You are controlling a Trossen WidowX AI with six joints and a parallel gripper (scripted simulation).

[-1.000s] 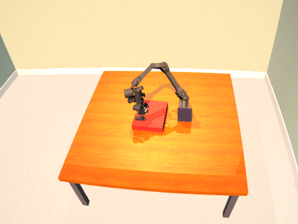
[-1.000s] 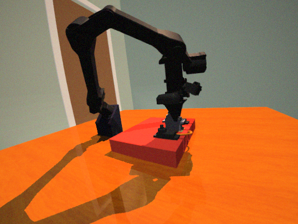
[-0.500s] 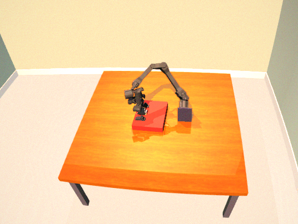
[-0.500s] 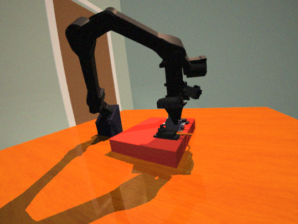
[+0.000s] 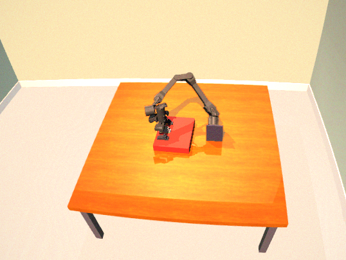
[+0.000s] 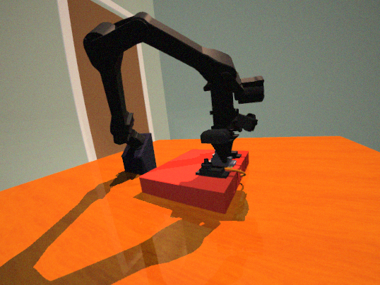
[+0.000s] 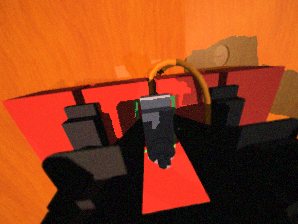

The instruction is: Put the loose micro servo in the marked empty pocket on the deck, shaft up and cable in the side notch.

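The red deck is 12 cm behind my gripper tip, 3 cm below it and 2 cm to the left of it.
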